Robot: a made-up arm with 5 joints.
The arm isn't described. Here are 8 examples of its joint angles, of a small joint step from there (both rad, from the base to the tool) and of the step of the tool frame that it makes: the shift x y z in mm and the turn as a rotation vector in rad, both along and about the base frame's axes.
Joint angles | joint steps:
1: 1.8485 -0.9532 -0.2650 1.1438 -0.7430 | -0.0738 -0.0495 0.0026 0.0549 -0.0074
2: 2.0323 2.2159 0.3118 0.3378 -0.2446 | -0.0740 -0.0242 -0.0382 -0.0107 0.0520
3: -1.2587 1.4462 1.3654 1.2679 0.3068 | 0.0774 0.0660 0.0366 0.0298 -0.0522
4: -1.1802 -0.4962 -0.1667 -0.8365 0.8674 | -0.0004 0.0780 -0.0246 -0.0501 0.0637
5: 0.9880 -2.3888 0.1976 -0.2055 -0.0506 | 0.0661 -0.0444 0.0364 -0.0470 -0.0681
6: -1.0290 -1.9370 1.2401 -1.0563 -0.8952 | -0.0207 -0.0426 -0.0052 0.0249 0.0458
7: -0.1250 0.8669 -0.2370 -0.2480 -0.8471 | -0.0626 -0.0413 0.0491 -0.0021 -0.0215
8: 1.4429 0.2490 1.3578 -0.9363 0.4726 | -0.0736 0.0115 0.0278 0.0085 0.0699
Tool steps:
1: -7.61 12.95 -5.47 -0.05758 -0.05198 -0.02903
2: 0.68 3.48 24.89 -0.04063 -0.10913 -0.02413
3: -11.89 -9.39 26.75 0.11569 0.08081 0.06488
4: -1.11 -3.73 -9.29 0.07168 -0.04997 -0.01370
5: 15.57 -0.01 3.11 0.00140 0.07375 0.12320
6: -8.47 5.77 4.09 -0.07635 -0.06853 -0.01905
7: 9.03 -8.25 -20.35 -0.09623 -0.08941 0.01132
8: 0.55 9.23 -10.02 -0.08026 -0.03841 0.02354
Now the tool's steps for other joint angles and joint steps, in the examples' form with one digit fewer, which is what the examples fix.
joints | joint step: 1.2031 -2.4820 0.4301 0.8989 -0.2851 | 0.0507 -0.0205 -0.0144 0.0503 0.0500
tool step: -3.4 4.4 -0.2 0.0151 0.0538 -0.0441
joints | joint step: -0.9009 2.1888 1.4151 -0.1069 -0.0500 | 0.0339 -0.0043 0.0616 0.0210 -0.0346
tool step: -6.8 -3.7 7.4 0.0475 -0.0371 0.0402
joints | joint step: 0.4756 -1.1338 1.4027 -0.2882 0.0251 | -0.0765 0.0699 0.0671 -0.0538 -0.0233
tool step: 12.8 10.6 -14.7 0.0568 -0.0259 0.0527
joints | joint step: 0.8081 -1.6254 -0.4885 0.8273 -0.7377 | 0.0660 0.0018 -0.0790 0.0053 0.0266
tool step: 4.3 1.8 8.7 0.0570 0.0005 -0.0353
